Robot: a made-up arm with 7 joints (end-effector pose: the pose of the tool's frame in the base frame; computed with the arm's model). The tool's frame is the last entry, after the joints.
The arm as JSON. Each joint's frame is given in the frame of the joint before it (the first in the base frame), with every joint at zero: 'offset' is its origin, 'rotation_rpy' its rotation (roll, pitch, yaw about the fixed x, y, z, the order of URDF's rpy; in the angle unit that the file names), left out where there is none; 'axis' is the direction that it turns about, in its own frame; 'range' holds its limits. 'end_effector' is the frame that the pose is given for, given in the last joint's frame.
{
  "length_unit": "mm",
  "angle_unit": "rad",
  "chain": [
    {
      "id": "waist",
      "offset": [
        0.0,
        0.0,
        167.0
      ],
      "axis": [
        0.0,
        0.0,
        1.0
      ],
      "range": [
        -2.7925,
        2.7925
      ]
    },
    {
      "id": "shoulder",
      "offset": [
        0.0,
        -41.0,
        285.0
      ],
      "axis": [
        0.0,
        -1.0,
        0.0
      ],
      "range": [
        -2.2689,
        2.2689
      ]
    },
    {
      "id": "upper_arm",
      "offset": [
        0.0,
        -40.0,
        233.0
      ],
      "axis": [
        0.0,
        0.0,
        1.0
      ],
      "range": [
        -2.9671,
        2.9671
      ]
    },
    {
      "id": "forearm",
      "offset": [
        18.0,
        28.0,
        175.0
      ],
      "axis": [
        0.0,
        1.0,
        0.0
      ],
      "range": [
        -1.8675,
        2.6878
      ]
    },
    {
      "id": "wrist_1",
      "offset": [
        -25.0,
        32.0,
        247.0
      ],
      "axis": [
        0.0,
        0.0,
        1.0
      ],
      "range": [
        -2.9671,
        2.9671
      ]
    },
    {
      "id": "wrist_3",
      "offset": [
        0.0,
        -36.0,
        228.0
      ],
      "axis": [
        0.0,
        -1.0,
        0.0
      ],
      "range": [
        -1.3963,
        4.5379
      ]
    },
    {
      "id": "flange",
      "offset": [
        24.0,
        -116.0,
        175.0
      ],
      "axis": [
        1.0,
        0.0,
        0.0
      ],
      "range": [
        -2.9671,
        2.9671
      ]
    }
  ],
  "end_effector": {
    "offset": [
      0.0,
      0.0,
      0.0
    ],
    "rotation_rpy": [
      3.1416,
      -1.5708,
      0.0
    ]
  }
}
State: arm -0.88 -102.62 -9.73 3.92 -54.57 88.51 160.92
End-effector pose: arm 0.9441 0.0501 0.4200 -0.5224 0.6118 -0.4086 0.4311
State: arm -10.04 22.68 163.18 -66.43 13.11 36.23 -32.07
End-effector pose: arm 0.2888 -0.2023 1.2290 0.1461 -0.0751 -0.4134 0.8956
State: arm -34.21 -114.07 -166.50 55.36 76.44 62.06 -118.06
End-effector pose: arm 0.6343 -0.5476 0.6893 0.2891 0.4456 -0.6033 0.5949
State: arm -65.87 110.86 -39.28 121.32 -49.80 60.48 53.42
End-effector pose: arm -0.5863 0.2571 0.8447 -0.0379 -0.5215 0.8049 0.2806
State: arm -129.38 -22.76 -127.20 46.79 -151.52 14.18 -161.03
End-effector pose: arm -0.5904 0.1507 1.3326 0.2119 0.2598 -0.2881 0.8970
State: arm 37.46 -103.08 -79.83 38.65 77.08 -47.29 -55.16
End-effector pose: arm 0.8730 -0.0150 0.0336 -0.7692 -0.3469 0.5139 0.1546
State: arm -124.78 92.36 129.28 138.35 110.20 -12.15 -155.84
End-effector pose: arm -0.0039 -0.1803 0.0917 -0.7936 -0.5180 -0.0727 0.3107
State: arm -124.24 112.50 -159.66 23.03 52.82 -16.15 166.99
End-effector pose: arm 0.2101 0.7390 -0.2417 0.3108 -0.6102 -0.3792 0.6223
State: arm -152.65 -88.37 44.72 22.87 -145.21 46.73 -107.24
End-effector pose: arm -0.7498 -0.6829 0.4861 -0.7030 -0.2168 0.6504 0.1893
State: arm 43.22 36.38 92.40 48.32 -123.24 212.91 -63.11
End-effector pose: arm -0.4072 -0.3273 1.0144 0.8924 0.4407 -0.0500 0.0830
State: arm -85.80 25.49 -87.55 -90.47 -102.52 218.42 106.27
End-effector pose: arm 0.2145 0.1145 0.6404 0.4988 0.0465 -0.5981 0.6256
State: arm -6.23 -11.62 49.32 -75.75 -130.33 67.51 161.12
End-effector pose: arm -0.4774 -0.2606 1.0604 0.6365 0.2459 -0.5663 0.4623
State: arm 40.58 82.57 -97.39 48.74 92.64 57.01 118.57
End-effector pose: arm -0.1370 -0.9303 0.4066 0.4800 -0.0656 0.1754 0.8570
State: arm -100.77 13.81 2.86 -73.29 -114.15 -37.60 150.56
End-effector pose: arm 0.0261 0.6960 0.6680 0.7664 -0.2928 -0.3512 0.4512
